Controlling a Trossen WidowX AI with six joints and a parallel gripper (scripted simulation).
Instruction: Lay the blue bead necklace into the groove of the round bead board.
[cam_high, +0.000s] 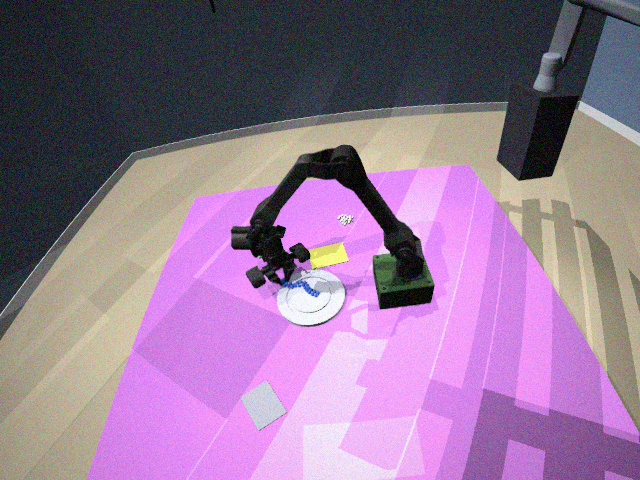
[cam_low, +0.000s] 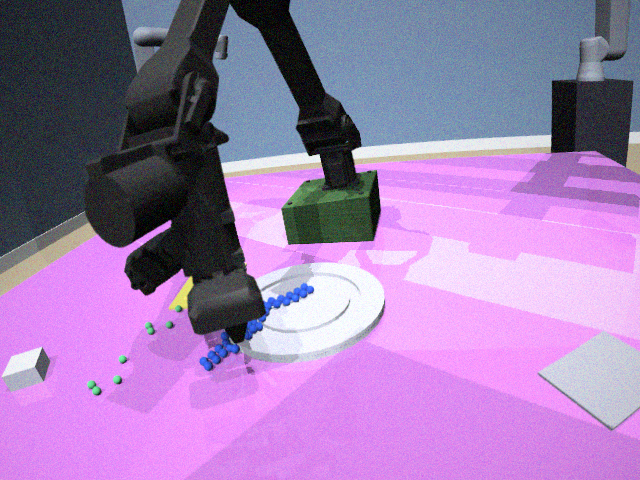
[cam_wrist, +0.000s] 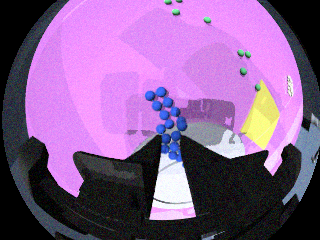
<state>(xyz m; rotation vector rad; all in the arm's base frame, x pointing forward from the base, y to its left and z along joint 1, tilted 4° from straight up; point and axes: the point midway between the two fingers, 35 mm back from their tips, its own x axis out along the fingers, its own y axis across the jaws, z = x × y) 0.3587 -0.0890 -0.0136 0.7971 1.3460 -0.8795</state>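
Right now the round white bead board is 80 mm behind my gripper tip, 60 mm to the left of it and 10 mm below it. Also, from my gripper tip: yellow sheet (140 mm behind, 100 mm to the right, 10 mm below); then grey tile (360 mm to the left, 70 mm ahead, 10 mm below); then cube (270 mm to the right, 70 mm ahead).
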